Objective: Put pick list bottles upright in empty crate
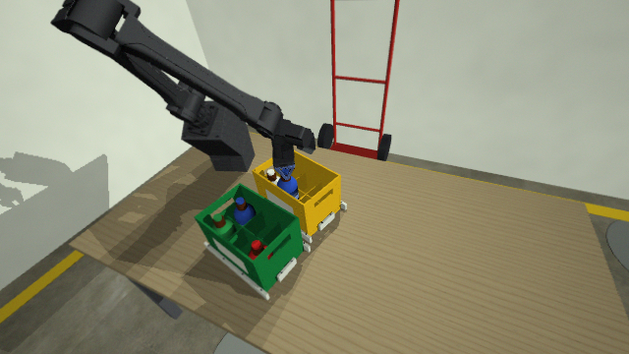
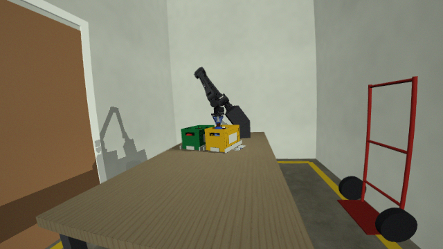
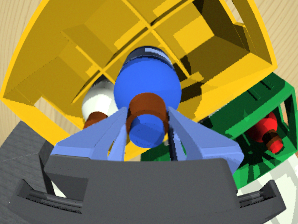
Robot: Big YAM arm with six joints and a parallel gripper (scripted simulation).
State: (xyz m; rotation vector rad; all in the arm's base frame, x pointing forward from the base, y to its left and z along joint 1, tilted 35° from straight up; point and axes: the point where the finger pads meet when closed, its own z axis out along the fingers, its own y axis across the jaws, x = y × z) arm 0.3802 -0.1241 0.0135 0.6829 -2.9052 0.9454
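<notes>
My gripper is now 1 cm short of the yellow crate, 4 cm to the right of it and 12 cm above it. Also, from my hand: white-labelled bottle (8 cm behind, 4 cm to the left, 11 cm below); green crate (6 cm behind, 19 cm to the right, 12 cm below); pick list (6 cm ahead, 17 cm to the left, 20 cm below).
</notes>
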